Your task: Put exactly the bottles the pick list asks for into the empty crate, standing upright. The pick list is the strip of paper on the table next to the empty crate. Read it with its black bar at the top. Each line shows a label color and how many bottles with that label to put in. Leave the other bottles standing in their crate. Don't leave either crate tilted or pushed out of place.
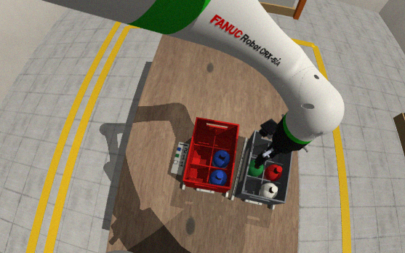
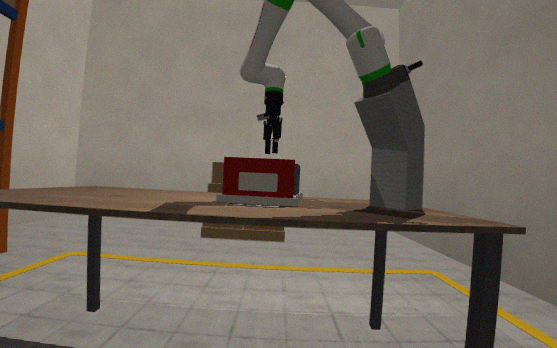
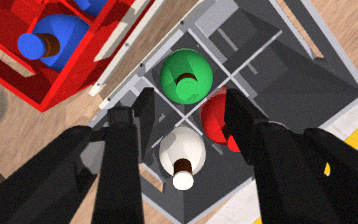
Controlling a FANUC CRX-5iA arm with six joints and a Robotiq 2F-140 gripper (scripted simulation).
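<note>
Now: hand 17 cm above the green-label bottle. Also, from my hand: grey crate: 4 cm to the right, 17 cm below; then white-label bottle: 8 cm behind, 9 cm to the right, 17 cm below; then red-label bottle: 1 cm ahead, 9 cm to the right, 17 cm below.
</note>
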